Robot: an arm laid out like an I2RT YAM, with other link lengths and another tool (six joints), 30 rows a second.
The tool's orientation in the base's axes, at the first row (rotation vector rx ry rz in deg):
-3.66, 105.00, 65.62
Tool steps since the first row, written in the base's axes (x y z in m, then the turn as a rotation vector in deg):
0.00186, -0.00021, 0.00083, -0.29, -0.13, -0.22
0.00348, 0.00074, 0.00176, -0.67, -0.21, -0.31
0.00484, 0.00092, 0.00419, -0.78, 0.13, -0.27
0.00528, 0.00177, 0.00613, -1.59, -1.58, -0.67
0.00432, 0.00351, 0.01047, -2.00, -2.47, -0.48
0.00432, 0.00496, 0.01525, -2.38, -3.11, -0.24
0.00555, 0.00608, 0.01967, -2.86, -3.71, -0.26
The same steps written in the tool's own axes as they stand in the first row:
-0.00172, -0.00045, 0.00101, 0.27, -0.08, -0.26
-0.00292, -0.00006, 0.00269, 0.51, -0.01, -0.57
-0.00537, 0.00103, 0.00345, 0.68, 0.26, -0.40
-0.00669, 0.00260, 0.00413, 0.74, -0.58, -2.14
-0.00862, 0.00697, 0.00422, 0.47, -0.75, -3.09
-0.01152, 0.01101, 0.00469, 0.25, -0.77, -3.84
-0.01497, 0.01403, 0.00580, 0.29, -0.89, -4.60

